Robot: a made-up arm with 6 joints.
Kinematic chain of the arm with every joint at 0, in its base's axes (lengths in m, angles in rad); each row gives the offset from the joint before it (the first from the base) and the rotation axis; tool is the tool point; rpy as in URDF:
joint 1: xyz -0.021 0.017 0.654 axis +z
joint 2: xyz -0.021 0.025 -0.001 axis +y
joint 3: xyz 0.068 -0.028 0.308 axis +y
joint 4: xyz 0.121 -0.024 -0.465 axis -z
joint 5: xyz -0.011 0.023 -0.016 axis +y
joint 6: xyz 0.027 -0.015 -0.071 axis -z
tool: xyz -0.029 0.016 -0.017 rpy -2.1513 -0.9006 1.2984
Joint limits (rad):
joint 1: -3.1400..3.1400
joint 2: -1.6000..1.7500
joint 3: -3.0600..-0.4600
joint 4: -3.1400..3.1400
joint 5: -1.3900..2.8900
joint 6: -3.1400..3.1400
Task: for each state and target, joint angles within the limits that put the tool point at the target. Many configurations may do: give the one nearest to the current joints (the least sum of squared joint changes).
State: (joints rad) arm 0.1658 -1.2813 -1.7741 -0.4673 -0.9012 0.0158
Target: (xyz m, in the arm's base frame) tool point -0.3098 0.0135 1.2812
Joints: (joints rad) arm 0.1116 -1.5409 -1.2352 -0.5679 -1.0078 0.0664
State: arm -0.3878 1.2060 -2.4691 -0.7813 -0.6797 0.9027
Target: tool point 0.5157 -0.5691 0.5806
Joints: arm -0.9001 1.0901 -2.1112 -0.9053 -0.9267 0.9660
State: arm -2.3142 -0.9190 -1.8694 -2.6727 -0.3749 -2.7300
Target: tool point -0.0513 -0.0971 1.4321
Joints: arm -2.0327 -0.6164 -1.8942 -2.5527 -0.3553 -2.7040
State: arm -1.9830 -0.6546 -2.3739 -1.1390 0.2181 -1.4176
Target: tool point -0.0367 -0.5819 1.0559
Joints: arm -1.4982 -0.0791 -1.4345 -1.0787 0.2461 -1.3609
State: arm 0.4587 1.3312 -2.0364 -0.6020 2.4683 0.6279
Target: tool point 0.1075 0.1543 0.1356
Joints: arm 0.9256 1.6973 -1.3960 -0.3921 2.4984 0.6623
